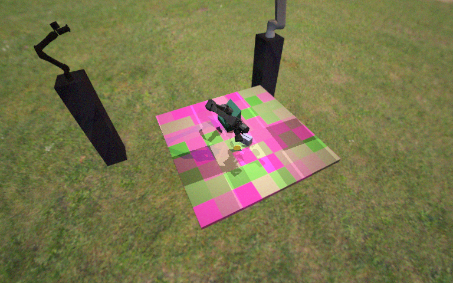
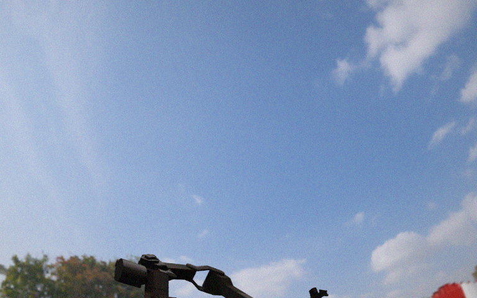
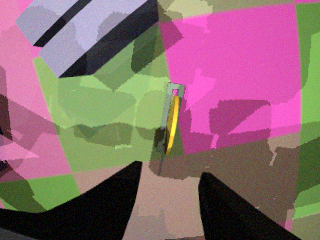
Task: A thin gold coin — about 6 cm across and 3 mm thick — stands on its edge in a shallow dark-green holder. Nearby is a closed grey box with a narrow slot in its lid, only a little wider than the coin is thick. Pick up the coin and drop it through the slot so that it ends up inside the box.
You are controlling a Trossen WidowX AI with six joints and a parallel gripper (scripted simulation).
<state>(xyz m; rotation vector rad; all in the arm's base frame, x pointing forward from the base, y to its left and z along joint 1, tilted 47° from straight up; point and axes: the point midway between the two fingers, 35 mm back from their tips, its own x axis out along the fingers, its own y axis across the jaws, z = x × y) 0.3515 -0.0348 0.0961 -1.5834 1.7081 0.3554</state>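
Right now the gold coin is 100 mm below my gripper tip.
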